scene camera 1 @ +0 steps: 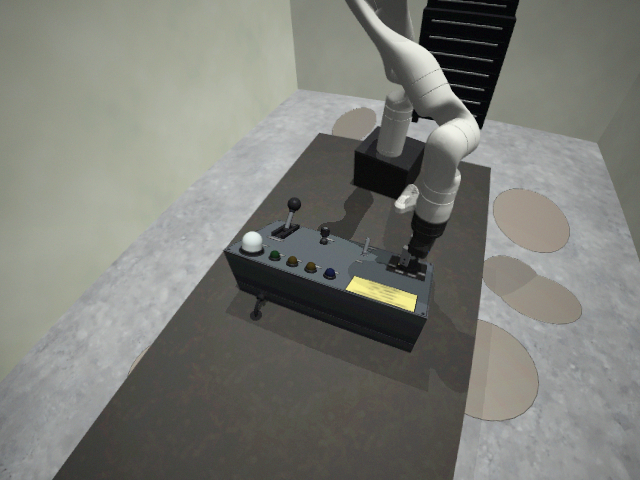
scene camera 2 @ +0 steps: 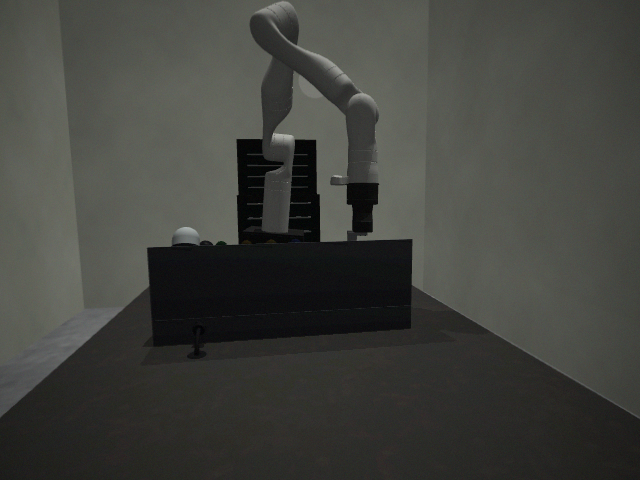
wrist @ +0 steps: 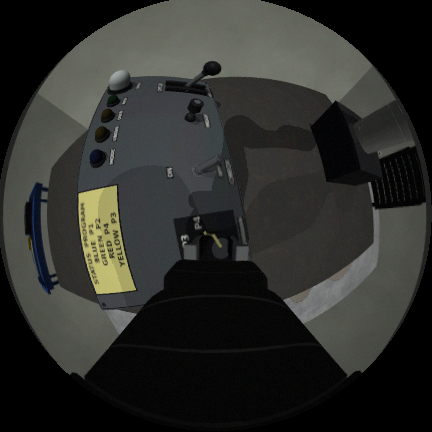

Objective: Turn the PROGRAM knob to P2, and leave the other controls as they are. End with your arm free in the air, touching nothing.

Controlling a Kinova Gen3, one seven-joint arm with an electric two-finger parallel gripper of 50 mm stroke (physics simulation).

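Frame: origin at the arm's base, x down, y back, z left, level; metres.
Where they show: gripper, fingertip midpoint: (scene camera 1: 406, 259) (wrist: 215, 243); arm's base, origin of the base link: (scene camera 1: 389, 149) (scene camera 2: 274, 231) (wrist: 361, 137).
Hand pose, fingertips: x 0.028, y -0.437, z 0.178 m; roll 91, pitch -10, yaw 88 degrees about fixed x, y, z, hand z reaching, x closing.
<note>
Things, the pixels of their top centre, and the offset from my fingertips. "*": a spot on its surface instead.
- PROGRAM knob, middle of its top: (wrist: 221, 249) dx -0.011, dy +0.007, dz +0.007 m
- black square plate, surface spot: (wrist: 182, 225) * dx +0.006, dy -0.042, dz -0.030 m
- P4 label, surface spot: (wrist: 198, 223) * dx +0.016, dy -0.020, dz -0.030 m
- P3 label, surface spot: (wrist: 185, 240) * dx +0.005, dy -0.041, dz -0.009 m
- console, surface spot: (scene camera 2: 279, 289) * dx +0.022, dy -0.196, dz -0.184 m
- toggle switch, middle of its top: (wrist: 206, 158) (scene camera 1: 366, 241) dx -0.012, dy +0.007, dz -0.114 m
- small black selector, middle of its top: (wrist: 188, 101) (scene camera 1: 323, 230) dx -0.021, dy -0.007, dz -0.233 m
- ball-topped lever, middle of its top: (wrist: 211, 61) (scene camera 1: 293, 199) dx -0.047, dy +0.051, dz -0.355 m
- white dome, surface spot: (scene camera 1: 252, 241) * dx -0.091, dy -0.165, dz -0.347 m
- yellow status card, middle of its top: (wrist: 92, 243) (scene camera 1: 383, 288) dx -0.065, dy -0.154, dz -0.024 m
The PROGRAM knob (wrist: 220, 250) is round and dark, with a yellow pointer line, on a black square plate (wrist: 182, 225) at the console's right end. In the wrist view the line points up and left, toward the P4 label (wrist: 198, 223). Part of the P3 label (wrist: 185, 240) shows; P1 and P2 are hidden beneath the gripper. My gripper (wrist: 215, 243) (scene camera 1: 410, 259) points down and is shut on the knob, with a finger on each side of it. In scene camera 2 the gripper (scene camera 2: 357, 236) is partly hidden behind the console's top edge.
The console (scene camera 1: 330, 304) (scene camera 2: 279, 289) also carries a toggle switch (scene camera 1: 366, 245) (wrist: 207, 165) near the gripper, a small black selector (wrist: 195, 105), a ball-topped lever (scene camera 1: 293, 204), a white dome (scene camera 1: 252, 241), several coloured buttons and a yellow status card (scene camera 1: 382, 293) (wrist: 107, 240).
</note>
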